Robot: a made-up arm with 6 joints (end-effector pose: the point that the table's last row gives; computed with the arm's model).
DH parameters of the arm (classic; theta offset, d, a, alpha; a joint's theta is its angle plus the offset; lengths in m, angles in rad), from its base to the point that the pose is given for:
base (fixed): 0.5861 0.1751 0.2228 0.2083
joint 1: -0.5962 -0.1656 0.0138 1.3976
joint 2: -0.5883 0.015 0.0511 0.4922
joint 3: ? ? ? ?
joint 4: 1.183 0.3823 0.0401 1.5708
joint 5: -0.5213 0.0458 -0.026 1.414
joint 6: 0 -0.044 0.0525 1.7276
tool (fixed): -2.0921 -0.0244 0 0
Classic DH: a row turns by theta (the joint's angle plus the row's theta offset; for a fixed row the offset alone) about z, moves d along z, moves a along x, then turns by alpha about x.
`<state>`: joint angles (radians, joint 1 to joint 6).
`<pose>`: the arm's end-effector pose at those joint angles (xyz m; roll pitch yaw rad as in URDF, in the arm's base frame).
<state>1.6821 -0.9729 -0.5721 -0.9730 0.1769 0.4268</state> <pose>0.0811 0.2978 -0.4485 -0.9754 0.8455 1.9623</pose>
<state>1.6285 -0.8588 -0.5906 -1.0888 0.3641 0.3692</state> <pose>0.0904 0.3548 -0.4332 -1.1849 0.6390 1.7571</pose>
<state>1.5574 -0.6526 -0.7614 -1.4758 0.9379 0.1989</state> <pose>0.0940 0.4263 -0.4030 -1.3873 0.0631 1.6285</pose>
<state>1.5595 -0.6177 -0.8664 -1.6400 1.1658 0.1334</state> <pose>0.0774 0.4226 -0.4021 -1.3799 -0.1231 1.6867</pose>
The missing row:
joint 3: -0.9277 -0.0652 -0.0368 -1.8819
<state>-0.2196 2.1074 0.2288 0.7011 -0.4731 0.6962</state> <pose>-0.0816 0.3375 0.3753 -2.9778 -0.3004 2.8338</pose>
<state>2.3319 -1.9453 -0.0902 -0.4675 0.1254 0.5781</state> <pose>0.2742 0.0798 -0.4562 -1.6693 1.3093 1.5845</pose>
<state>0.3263 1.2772 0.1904 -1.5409 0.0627 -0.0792</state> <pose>0.2922 0.1202 0.4646 -0.0626 -1.4424 -1.1574</pose>
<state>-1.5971 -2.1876 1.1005 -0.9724 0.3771 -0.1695</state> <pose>-0.0269 0.0825 -0.3868 -2.0262 0.6691 -2.2295</pose>
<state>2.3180 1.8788 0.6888 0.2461 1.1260 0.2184</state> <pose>0.4019 -0.1886 0.2293 2.7089 -0.1373 0.4135</pose>
